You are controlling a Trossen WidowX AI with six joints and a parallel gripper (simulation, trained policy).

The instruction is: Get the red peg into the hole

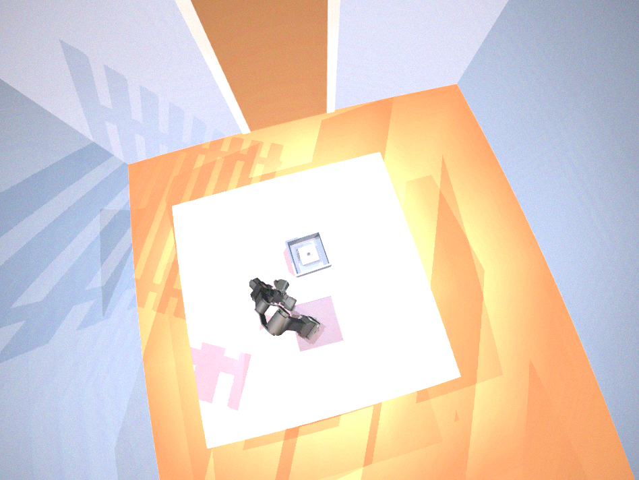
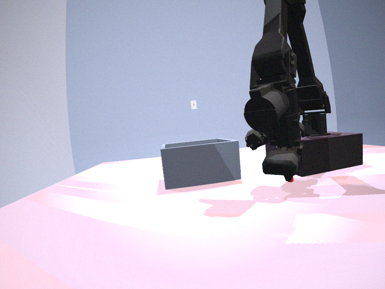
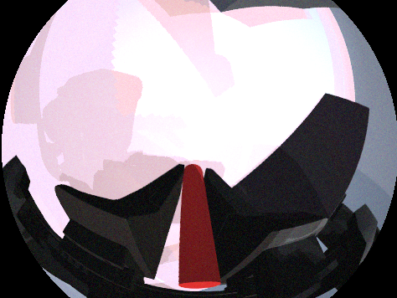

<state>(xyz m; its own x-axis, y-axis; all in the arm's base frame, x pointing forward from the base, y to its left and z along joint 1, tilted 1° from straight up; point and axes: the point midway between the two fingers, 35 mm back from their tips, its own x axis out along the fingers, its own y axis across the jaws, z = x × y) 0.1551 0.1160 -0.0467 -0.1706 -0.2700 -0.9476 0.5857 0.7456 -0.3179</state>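
Right now my gripper tip is 200 mm short of the grey box, 160 mm to the left of it and 20 mm below it. From my gripper tip the other things lie so: red peg 10 mm to the left, 30 mm above.
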